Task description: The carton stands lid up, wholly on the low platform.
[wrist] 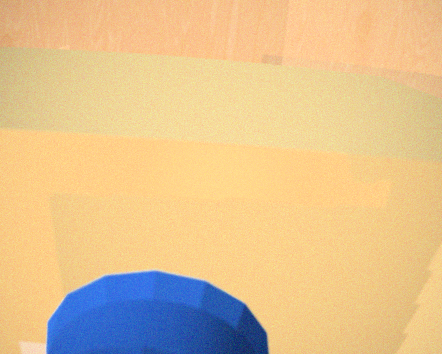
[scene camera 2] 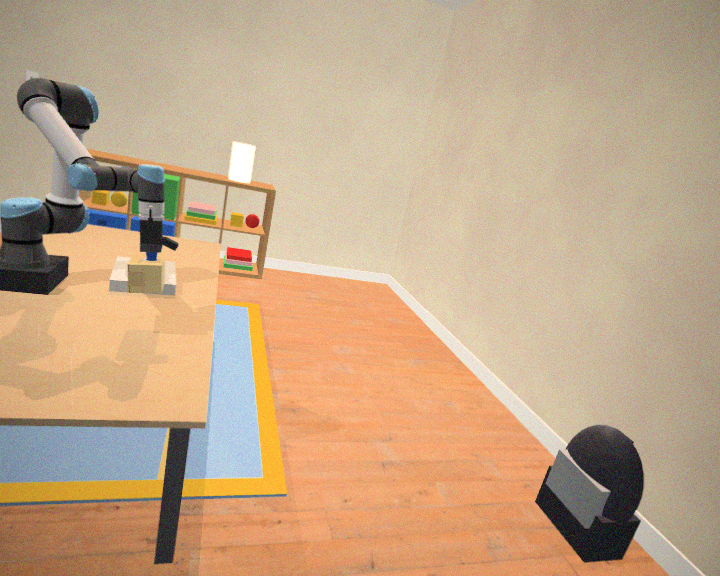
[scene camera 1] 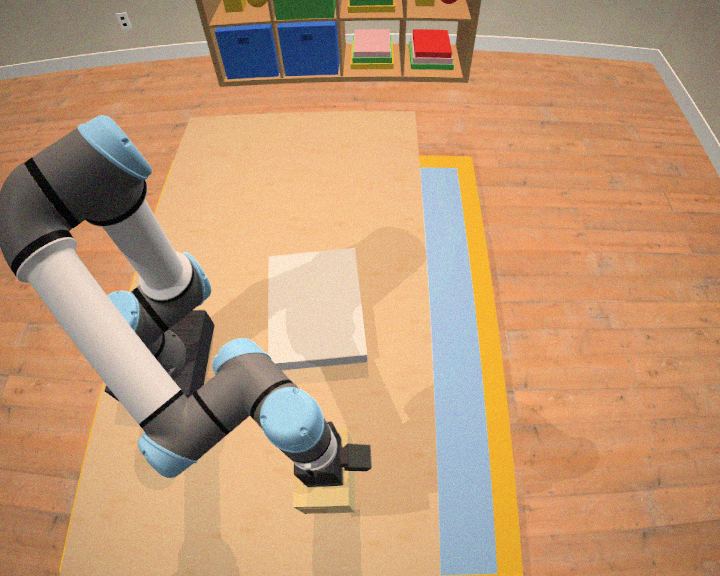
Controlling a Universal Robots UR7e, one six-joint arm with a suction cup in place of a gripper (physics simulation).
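Seen in the pictures: hand, tool point: [wrist: 165, 305] [scene camera 2: 151, 263]; arm's base, link origin: [scene camera 2: 24, 263] [scene camera 1: 157, 359].
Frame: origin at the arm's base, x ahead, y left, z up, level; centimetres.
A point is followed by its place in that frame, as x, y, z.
The carton [scene camera 1: 324, 498] {42.2, -35.3, 15.8} [scene camera 2: 145, 278] {42.0, -36.9, 11.3} is a small tan box. In the wrist view its top face [wrist: 219, 228] {45.4, -30.6, 15.9} fills most of the picture. My blue suction cup [wrist: 153, 316] [scene camera 2: 151, 255] sits on that top face and holds the carton, which hangs a little above the wooden table [scene camera 1: 301, 172] {33.9, 67.9, -7.9} [scene camera 2: 141, 372] {44.5, -63.0, -7.9}. The tool head [scene camera 1: 318, 471] covers most of the carton from above. The low platform [scene camera 1: 318, 297] {39.9, 17.0, -3.1} [scene camera 2: 118, 280] {30.5, -0.6, -3.2} is a pale flat slab in the table's middle, farther from the table's near edge than the carton. Nothing stands on it.
A blue rug with a yellow border [scene camera 1: 455, 343] [scene camera 2: 226, 400] lies on the floor beside the table. A shelf unit [scene camera 1: 466, 40] [scene camera 2: 269, 229] with coloured boxes stands at the wall. A black device [scene camera 2: 598, 492] sits on the floor far off.
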